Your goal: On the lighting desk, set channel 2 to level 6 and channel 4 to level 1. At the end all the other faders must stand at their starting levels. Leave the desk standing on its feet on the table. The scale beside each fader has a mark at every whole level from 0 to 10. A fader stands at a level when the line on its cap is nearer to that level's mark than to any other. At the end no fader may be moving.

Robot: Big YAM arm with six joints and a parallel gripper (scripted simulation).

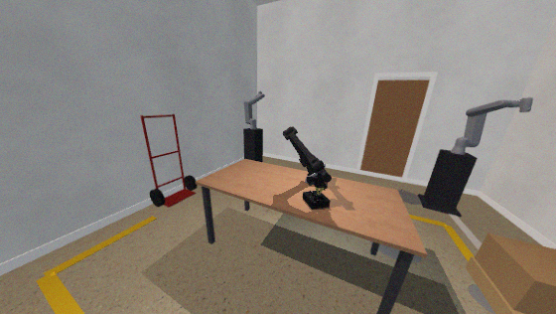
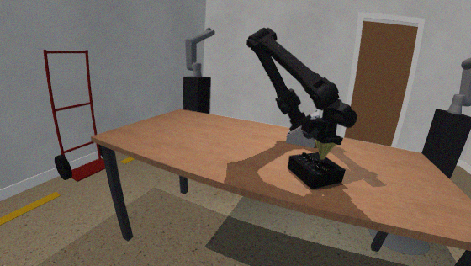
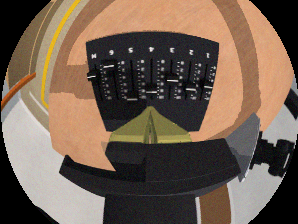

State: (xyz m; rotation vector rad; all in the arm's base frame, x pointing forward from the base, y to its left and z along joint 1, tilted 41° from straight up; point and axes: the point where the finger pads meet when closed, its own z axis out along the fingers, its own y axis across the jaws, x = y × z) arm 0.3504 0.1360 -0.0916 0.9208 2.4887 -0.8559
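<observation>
Now: the fader cap 2 cm ahead of my hand, 2 cm to the right of it and 1 cm below it.
</observation>
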